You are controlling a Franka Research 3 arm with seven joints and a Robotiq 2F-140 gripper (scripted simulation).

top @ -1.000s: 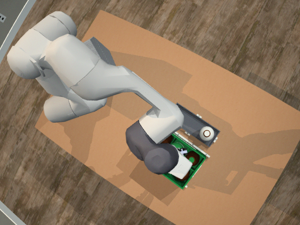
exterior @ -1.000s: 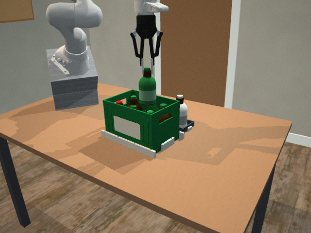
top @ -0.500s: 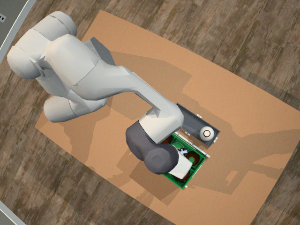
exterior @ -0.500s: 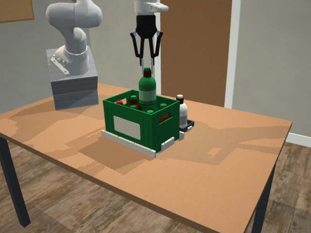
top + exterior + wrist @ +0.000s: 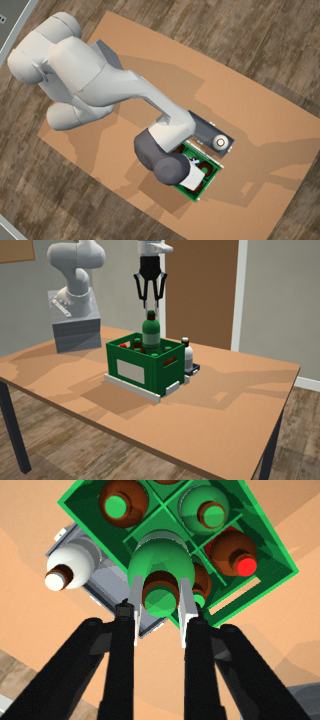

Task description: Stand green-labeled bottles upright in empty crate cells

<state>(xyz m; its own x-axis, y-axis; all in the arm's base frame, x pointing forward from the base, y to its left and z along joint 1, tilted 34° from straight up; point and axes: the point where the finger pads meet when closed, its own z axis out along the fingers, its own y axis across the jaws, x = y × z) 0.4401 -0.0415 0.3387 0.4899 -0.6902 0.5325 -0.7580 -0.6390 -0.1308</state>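
Now: hand 10 mm past the green crate, 40 mm to the left of it and 230 mm above it. The rest, counted from my hand: white-labeled bottle: 100 mm ahead, 130 mm to the left, 230 mm below; then grey tray: 20 mm ahead, 140 mm to the left, 300 mm below.
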